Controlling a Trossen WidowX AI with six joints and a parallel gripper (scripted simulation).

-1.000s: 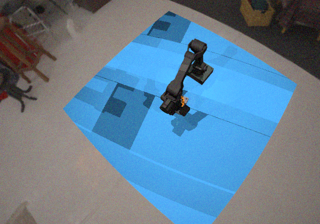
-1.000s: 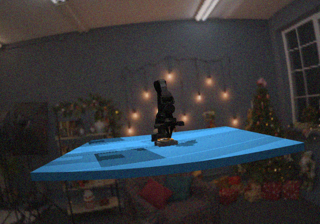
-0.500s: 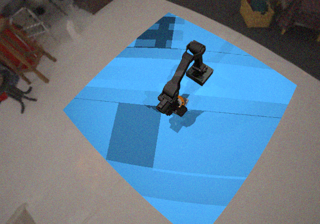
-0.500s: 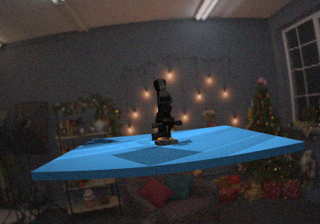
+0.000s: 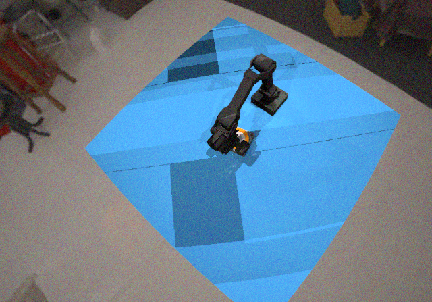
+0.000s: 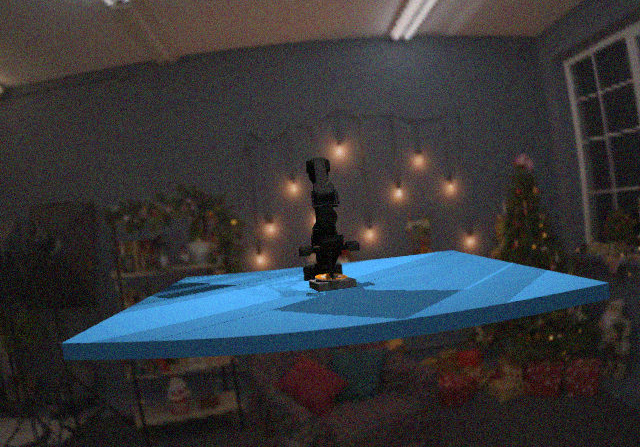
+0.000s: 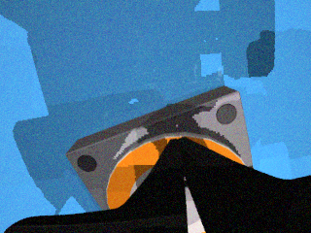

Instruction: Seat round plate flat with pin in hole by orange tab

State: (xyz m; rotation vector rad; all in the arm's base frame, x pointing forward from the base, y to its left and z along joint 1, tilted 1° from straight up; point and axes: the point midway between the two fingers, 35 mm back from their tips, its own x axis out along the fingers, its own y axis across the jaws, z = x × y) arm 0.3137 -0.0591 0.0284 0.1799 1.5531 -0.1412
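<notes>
The round plate is 3 cm behind my gripper tip and 1 cm below it.
</notes>
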